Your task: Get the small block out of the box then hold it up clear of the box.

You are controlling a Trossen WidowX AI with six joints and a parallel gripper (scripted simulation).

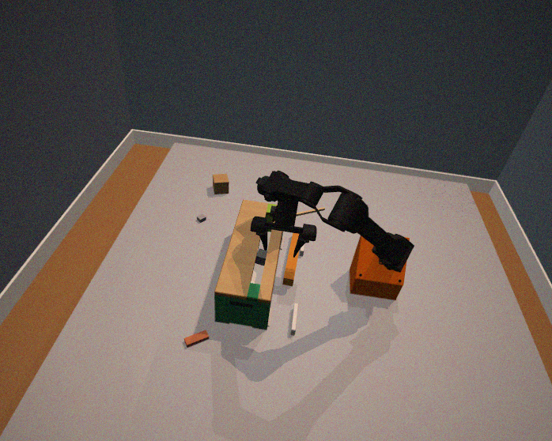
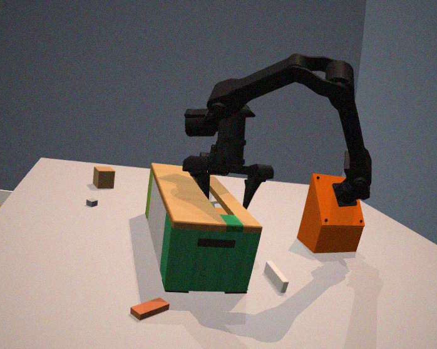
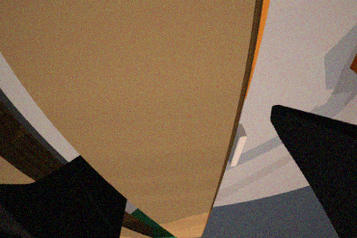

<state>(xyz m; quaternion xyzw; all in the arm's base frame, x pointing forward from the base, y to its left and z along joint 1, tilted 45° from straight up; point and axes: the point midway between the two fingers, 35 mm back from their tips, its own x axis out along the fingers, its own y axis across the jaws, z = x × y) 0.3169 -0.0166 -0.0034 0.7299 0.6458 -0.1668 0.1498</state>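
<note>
Now: the grey block 50 mm ahead of my gripper tip and 20 mm to the left of it. Round my gripper tip: long orange bar 50 mm behind, 70 mm to the right, 70 mm below; thin stick 80 mm behind, 300 mm to the right, 80 mm below; box 40 mm ahead, 10 mm to the left, 20 mm below.
</note>
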